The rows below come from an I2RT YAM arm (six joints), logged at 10 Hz.
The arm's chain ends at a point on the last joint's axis. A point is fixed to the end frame.
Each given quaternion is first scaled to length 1.
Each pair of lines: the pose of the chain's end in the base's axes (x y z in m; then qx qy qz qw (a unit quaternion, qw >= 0)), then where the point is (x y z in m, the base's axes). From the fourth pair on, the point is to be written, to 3 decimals.
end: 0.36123, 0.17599, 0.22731, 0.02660, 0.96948, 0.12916, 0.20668
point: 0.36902 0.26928 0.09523
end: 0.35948, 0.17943, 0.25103, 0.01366, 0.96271, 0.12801, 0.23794
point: 0.37458 0.27191 0.11902
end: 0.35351, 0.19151, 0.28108, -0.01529, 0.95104, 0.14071, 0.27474
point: 0.37473 0.28660 0.15179
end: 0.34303, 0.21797, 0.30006, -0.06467, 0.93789, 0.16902, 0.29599
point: 0.362 0.319 0.175
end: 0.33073, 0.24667, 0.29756, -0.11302, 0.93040, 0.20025, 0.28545
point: 0.337 0.353 0.176
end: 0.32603, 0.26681, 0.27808, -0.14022, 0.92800, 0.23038, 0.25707
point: 0.318 0.377 0.160
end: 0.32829, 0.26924, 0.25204, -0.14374, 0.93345, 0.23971, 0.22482
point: 0.310 0.380 0.135
